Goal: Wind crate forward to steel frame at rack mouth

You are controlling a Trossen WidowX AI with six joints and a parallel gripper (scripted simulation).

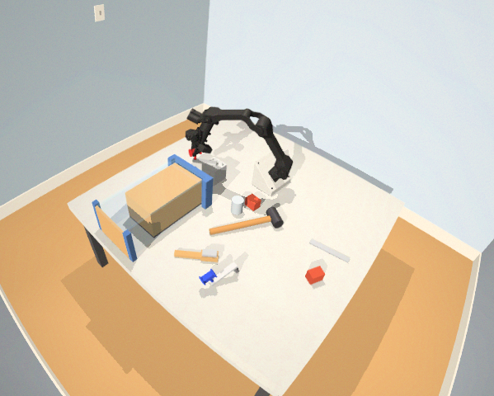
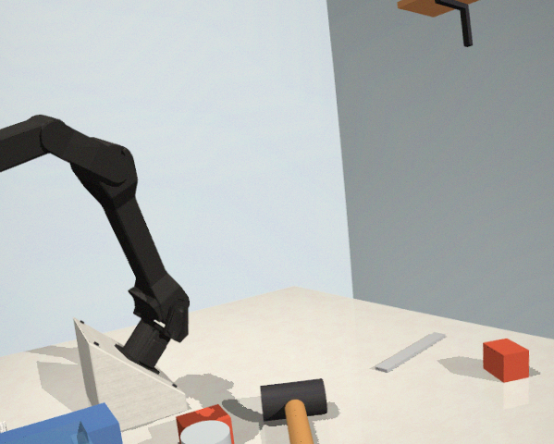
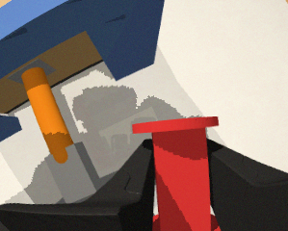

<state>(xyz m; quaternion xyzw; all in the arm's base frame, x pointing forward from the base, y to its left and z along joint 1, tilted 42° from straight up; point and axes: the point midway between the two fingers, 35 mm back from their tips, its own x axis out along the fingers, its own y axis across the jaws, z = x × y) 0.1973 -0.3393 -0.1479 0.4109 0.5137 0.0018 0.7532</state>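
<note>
Now: the grey crank bar 4 cm to the left of my gripper tip, 3 cm below it and 3 cm behind it. From my gripper tip the other things lie so: grey winch (10 cm below, 9 cm to the left, 8 cm behind); blue frame (10 cm ahead, 9 cm to the left, 3 cm below); red knob (1 cm to the left, 1 cm behind).
</note>
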